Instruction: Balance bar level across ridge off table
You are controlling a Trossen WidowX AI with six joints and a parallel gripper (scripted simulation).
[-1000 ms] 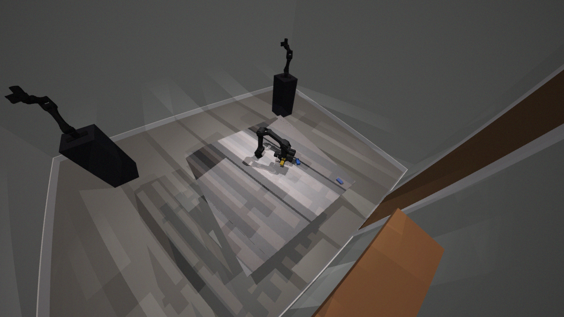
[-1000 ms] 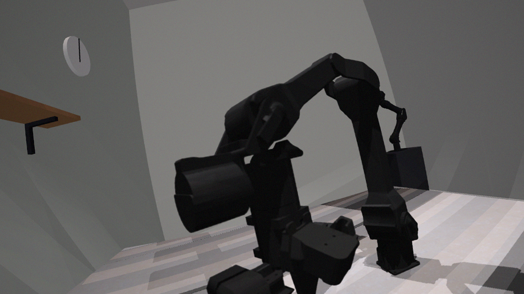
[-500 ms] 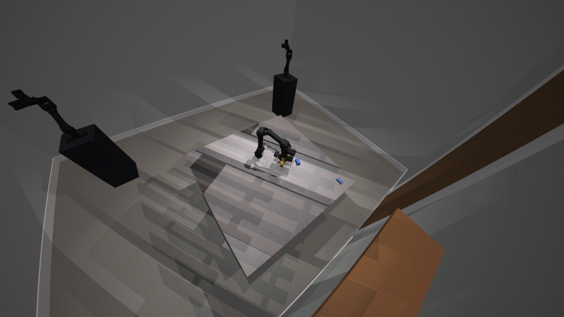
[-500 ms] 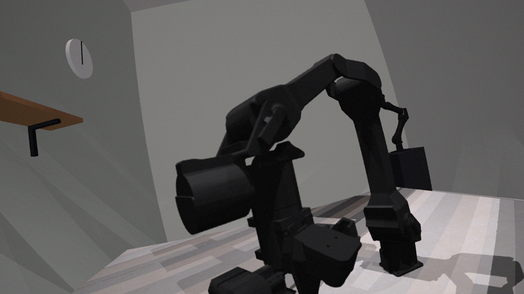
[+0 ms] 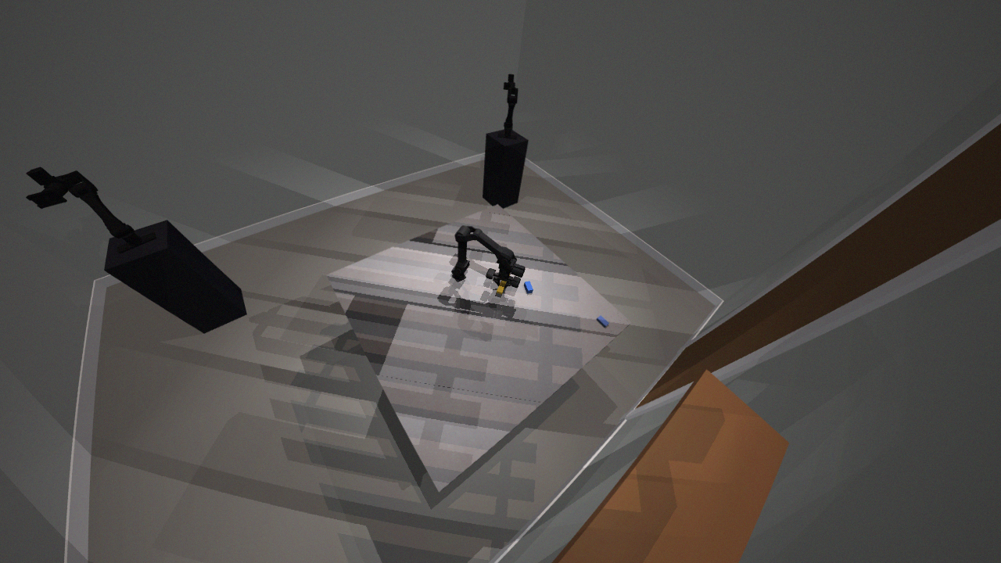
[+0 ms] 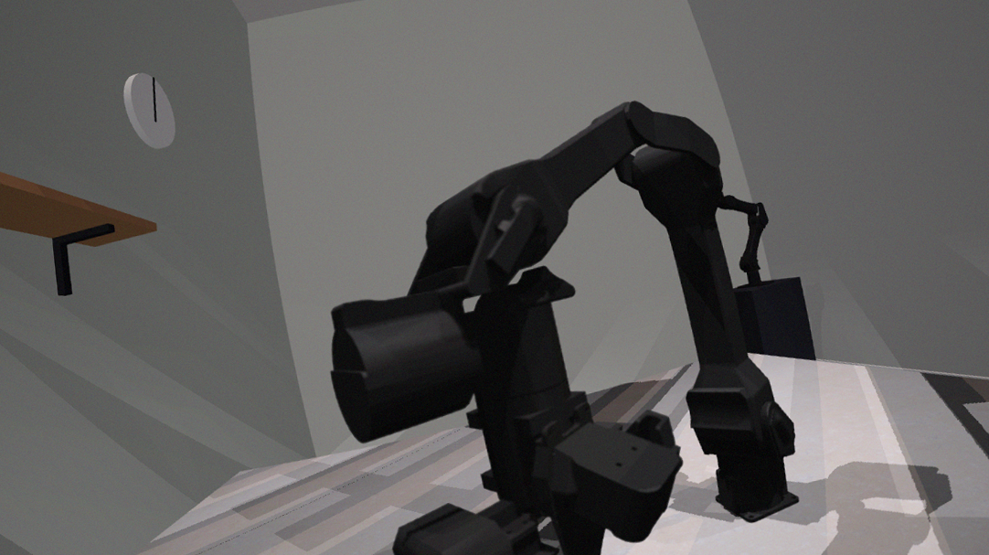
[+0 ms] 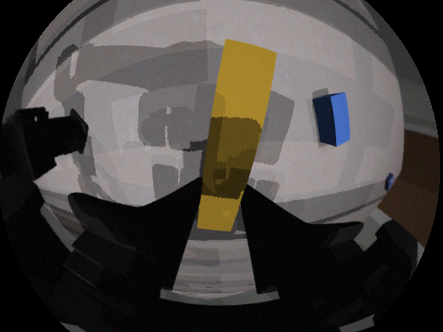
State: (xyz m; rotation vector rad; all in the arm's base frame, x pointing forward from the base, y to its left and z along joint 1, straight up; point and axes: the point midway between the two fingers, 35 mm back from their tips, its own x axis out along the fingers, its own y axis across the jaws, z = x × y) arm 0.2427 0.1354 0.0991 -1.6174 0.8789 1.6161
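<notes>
My gripper tip is now 20 mm past the yellow bar and 20 mm to the right of it. Also, from my gripper tip: blue block (70 mm ahead, 160 mm to the left, 50 mm below).
</notes>
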